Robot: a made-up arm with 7 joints.
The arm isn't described. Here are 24 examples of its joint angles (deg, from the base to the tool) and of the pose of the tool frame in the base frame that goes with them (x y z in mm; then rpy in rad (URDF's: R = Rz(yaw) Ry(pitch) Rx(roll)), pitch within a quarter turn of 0, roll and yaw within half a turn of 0).
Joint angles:
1: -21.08 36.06 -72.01 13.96 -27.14 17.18 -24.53
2: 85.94 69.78 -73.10 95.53 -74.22 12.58 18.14
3: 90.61 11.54 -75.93 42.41 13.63 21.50 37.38
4: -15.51 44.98 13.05 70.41 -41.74 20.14 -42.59
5: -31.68 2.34 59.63 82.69 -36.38 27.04 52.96
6: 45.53 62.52 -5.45 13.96 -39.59 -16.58 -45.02
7: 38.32 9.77 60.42 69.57 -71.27 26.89 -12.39
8: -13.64 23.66 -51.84 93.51 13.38 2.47 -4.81
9: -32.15 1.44 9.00 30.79 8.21 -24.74 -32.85
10: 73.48 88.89 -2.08 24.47 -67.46 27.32 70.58
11: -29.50 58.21 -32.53 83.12 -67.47 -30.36 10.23
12: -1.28 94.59 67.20 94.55 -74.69 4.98 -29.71
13: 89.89 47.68 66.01 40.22 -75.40 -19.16 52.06
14: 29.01 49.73 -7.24 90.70 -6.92 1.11 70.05
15: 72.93 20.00 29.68 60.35 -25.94 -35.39 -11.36
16: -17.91 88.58 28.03 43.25 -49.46 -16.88 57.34
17: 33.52 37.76 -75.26 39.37 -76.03 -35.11 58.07
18: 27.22 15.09 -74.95 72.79 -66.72 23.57 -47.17
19: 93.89 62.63 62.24 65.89 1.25 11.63 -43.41
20: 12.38 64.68 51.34 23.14 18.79 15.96 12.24
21: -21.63 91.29 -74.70 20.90 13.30 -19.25 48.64
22: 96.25 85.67 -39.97 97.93 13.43 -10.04 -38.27
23: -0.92 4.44 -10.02 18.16 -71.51 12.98 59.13
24: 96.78 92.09 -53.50 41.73 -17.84 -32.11 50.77
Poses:
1: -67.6 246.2 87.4 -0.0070 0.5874 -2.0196
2: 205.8 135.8 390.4 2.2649 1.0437 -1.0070
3: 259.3 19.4 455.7 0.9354 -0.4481 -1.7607
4: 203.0 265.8 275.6 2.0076 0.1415 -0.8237
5: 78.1 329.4 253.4 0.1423 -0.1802 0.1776
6: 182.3 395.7 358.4 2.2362 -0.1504 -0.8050
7: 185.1 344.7 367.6 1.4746 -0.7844 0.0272
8: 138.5 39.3 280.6 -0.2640 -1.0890 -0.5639
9: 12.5 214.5 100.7 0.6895 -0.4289 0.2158
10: 64.0 443.2 476.6 0.6804 -0.2123 0.2696
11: 57.5 162.4 184.2 0.3287 -0.2713 -2.5296
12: 123.7 188.5 570.1 -2.5812 0.3604 -0.2630
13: 81.5 406.5 472.7 2.1059 -0.9664 -1.5277
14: 189.3 162.8 452.4 0.8139 -0.4972 -1.8874
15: 151.1 286.4 514.2 -2.8894 -0.2720 -2.3688
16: 180.4 368.3 391.5 0.4487 0.7156 -1.0388
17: 151.5 194.1 159.2 -0.7068 0.0766 -2.7867
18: 116.2 -19.6 236.4 2.1146 0.2820 -2.2839
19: -132.8 359.5 446.3 -1.1848 -0.1967 -2.6319
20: 66.5 465.0 409.0 -0.0148 -1.2252 1.1110
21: 31.2 417.2 266.9 -0.6779 0.8840 -1.3659
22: 57.5 149.3 549.8 -3.0849 0.1345 -2.0171
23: 82.0 122.3 74.7 -0.7302 0.1965 -1.3715
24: 110.5 357.0 490.0 1.2381 0.0150 -1.1680
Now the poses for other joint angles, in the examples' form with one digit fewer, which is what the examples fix.
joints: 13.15 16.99 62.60 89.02 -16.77 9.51 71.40
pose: 101 331 418 1.065 -1.293 -1.116
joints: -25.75 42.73 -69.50 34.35 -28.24 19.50 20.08
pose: -69 207 101 -0.660 0.433 -1.939
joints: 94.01 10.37 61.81 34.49 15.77 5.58 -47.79
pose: 210 363 437 -1.051 -0.118 2.247
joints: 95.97 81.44 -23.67 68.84 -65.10 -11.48 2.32
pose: 105 274 556 2.635 0.319 -0.644
